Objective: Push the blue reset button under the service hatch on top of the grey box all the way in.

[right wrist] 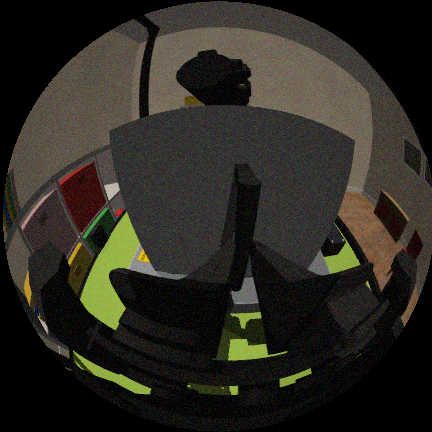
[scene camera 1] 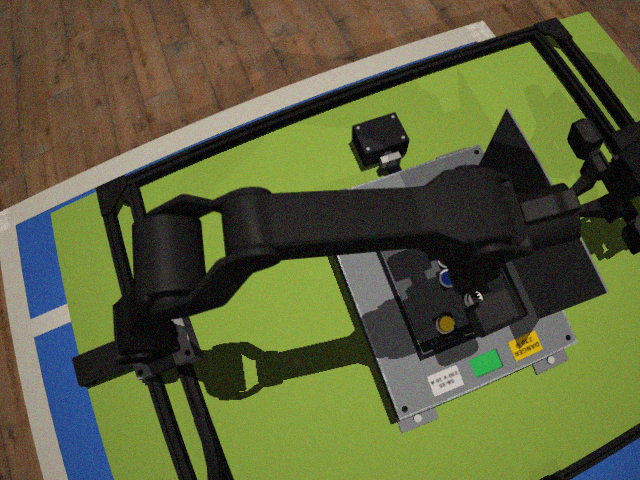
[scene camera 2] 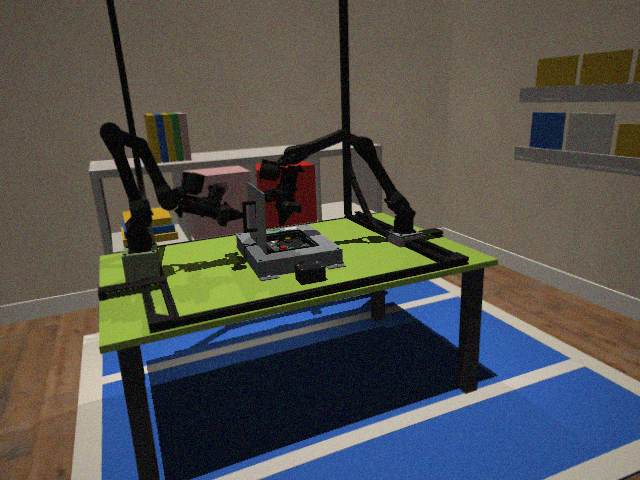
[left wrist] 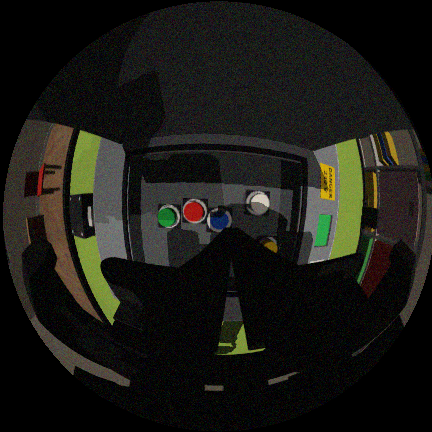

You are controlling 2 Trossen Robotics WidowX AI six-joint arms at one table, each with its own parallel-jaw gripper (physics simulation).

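Note:
The grey box (scene camera 1: pixel 356 273) (scene camera 2: pixel 305 263) (left wrist: pixel 110 200) has its service hatch (scene camera 1: pixel 555 279) (scene camera 2: pixel 256 211) (left wrist: pixel 225 75) (right wrist: pixel 300 200) standing open. The blue button (scene camera 1: pixel 445 277) (left wrist: pixel 219 220) sits in the opening; how far in it stands cannot be told. My left gripper (scene camera 2: pixel 286 219) (left wrist: pixel 230 233) is shut and empty, raised above the opening; in the left wrist view its tips overlap the blue button's lower right edge. My right gripper (right wrist: pixel 241 245) is shut on the hatch handle (scene camera 2: pixel 245 217) (right wrist: pixel 247 200), beside the upright hatch. The left arm hides its own fingers in scene camera 1.
Green (left wrist: pixel 166 216) and red (left wrist: pixel 194 211) buttons lie left of the blue one in the left wrist view, white (left wrist: pixel 259 202) and yellow (scene camera 1: pixel 445 324) (left wrist: pixel 270 247) ones right. A small black box (scene camera 1: pixel 379 136) (scene camera 2: pixel 310 272) stands beside the grey box.

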